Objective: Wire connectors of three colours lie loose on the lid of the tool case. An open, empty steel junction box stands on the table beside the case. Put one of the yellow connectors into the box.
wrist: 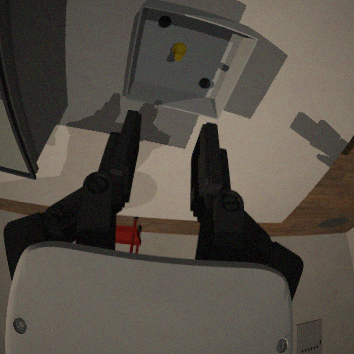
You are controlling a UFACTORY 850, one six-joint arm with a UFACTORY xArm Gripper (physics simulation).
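A yellow connector point(179, 51) is inside the open grey steel junction box point(238, 74), on its floor between two dark round holes. My gripper point(168, 134) is open, with nothing between its fingers. The fingertips are clear of the box, on the near side of it in the view, and apart from the connector. The connectors on the case lid do not show here.
The dark side of the tool case point(37, 65) stands at the left, with an edge of its lid at the far left. The pale table top point(260, 170) ends at a brown wooden edge. A red object point(128, 234) shows beyond that edge, between the finger linkages.
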